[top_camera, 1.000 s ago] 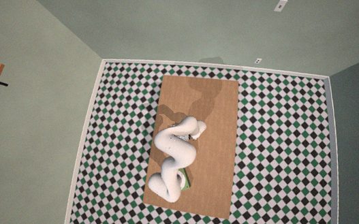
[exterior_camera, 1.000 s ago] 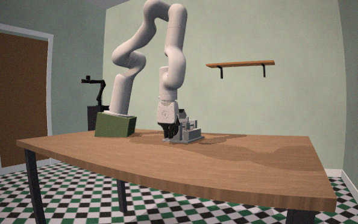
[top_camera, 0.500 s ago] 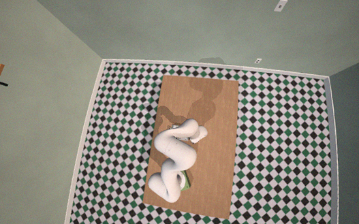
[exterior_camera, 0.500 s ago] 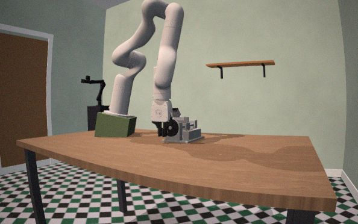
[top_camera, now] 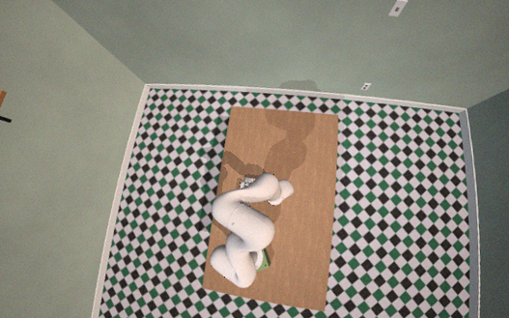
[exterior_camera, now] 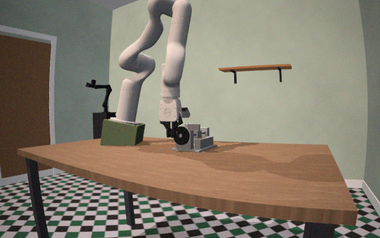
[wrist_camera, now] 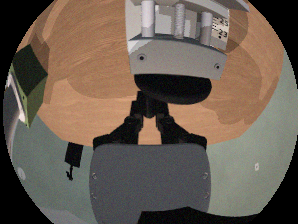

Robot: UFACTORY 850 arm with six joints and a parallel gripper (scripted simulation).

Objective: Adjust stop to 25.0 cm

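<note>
Now: hand 10 mm short of the handwheel, 20 mm to the right of it and 10 mm above it.
</note>
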